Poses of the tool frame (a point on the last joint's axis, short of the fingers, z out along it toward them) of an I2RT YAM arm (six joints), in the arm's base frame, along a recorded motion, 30 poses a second.
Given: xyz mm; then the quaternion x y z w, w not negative.
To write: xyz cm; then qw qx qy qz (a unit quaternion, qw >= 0). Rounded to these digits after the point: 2 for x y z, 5 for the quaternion.
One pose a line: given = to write
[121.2 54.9 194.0 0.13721 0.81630 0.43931 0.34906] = [12.12 5.49 19.40 0.34906 0.13721 0.81630 0.43931]
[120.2 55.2 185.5 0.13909 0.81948 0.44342 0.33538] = [12.02 5.52 18.55 0.33538 0.13909 0.81948 0.44342]
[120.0 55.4 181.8 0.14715 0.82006 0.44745 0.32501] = [12.00 5.54 18.18 0.32501 0.14715 0.82006 0.44745]
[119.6 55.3 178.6 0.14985 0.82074 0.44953 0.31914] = [11.96 5.53 17.86 0.31914 0.14985 0.82074 0.44953]
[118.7 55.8 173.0 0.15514 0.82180 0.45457 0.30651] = [11.87 5.58 17.30 0.30651 0.15514 0.82180 0.45457]
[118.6 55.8 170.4 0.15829 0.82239 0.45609 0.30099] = [11.86 5.58 17.04 0.30099 0.15829 0.82239 0.45609]
